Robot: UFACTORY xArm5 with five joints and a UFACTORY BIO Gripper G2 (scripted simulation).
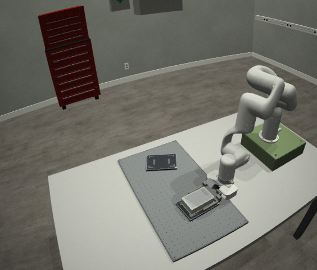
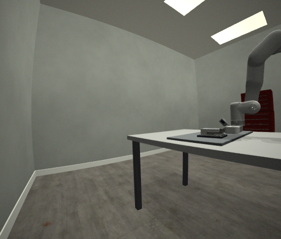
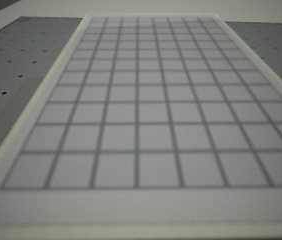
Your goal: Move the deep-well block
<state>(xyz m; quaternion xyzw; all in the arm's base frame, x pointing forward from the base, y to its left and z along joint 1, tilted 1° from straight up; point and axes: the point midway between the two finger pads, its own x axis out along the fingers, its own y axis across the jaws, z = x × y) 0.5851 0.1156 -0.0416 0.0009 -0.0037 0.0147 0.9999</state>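
Now: hand 1 cm short of the white 96-well deep-well block.
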